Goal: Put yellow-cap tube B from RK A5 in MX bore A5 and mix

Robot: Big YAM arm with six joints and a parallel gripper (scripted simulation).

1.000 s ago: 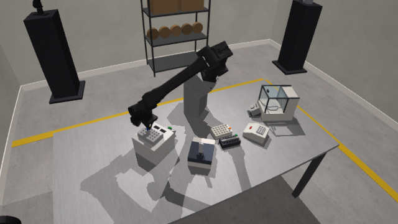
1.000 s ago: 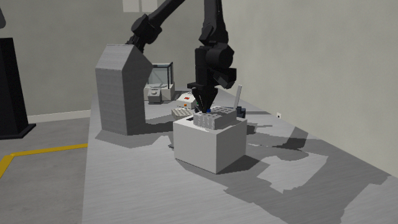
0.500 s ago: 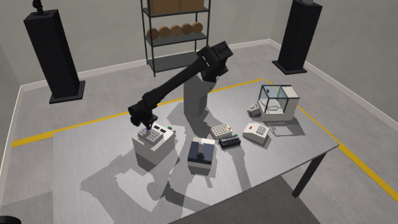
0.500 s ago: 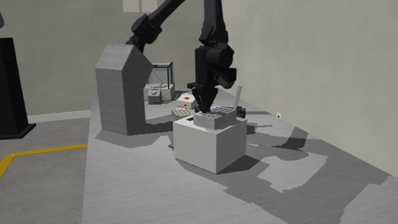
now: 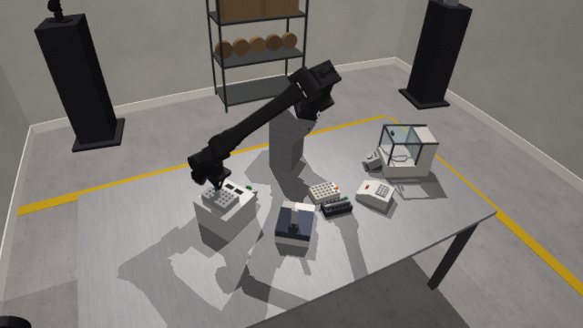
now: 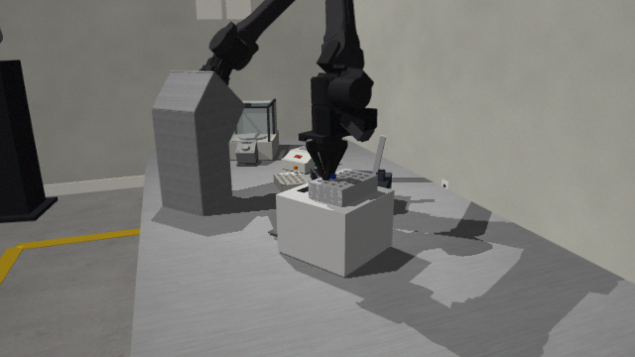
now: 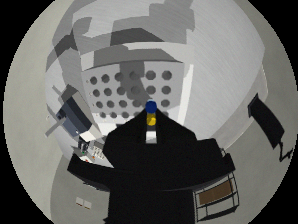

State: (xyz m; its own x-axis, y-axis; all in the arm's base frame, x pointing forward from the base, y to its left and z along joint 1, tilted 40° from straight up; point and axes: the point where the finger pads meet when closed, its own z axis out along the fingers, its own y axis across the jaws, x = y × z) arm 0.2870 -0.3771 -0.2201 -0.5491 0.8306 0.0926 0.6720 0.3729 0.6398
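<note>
The grey shaking block is 40 mm ahead of my hand and 30 mm below it. The rest, counted from my hand: black magnet block: 90 mm ahead, 500 mm to the left, 160 mm below; then green start key: 80 mm behind, 140 mm to the left, 110 mm below; then tube rack RK: 20 mm behind, 480 mm to the left, 160 mm below.
</note>
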